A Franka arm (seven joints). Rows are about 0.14 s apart.
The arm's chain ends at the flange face. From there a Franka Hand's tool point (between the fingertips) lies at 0.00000 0.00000 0.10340 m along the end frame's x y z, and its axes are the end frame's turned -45 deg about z.
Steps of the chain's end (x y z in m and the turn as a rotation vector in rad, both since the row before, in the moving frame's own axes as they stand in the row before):
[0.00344 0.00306 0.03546 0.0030 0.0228 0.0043]
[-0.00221 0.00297 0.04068 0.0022 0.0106 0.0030]
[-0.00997 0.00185 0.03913 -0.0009 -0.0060 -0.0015]
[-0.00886 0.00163 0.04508 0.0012 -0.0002 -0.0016]
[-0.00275 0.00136 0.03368 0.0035 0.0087 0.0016]
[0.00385 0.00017 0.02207 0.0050 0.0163 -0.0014]
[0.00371 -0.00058 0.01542 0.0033 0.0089 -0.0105]
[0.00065 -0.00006 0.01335 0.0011 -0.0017 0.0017]
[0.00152 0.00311 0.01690 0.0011 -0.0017 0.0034]
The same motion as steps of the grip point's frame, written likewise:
[0.00215 0.00605 0.03543 -0.0140 0.0182 0.0043]
[-0.00273 0.00115 0.04067 -0.0059 0.0091 0.0030]
[-0.00886 -0.00611 0.03913 0.0036 -0.0049 -0.0015]
[-0.00734 -0.00521 0.04508 0.0010 0.0007 -0.0016]
[-0.00201 -0.00060 0.03368 -0.0037 0.0086 0.0016]
[0.00416 0.00367 0.02205 -0.0080 0.0151 -0.0014]
[0.00393 0.00262 0.01542 -0.0040 0.0086 -0.0105]
[0.00046 0.00021 0.01335 0.0020 -0.0004 0.0017]
[-0.00117 0.00307 0.01690 0.0020 -0.0004 0.0034]

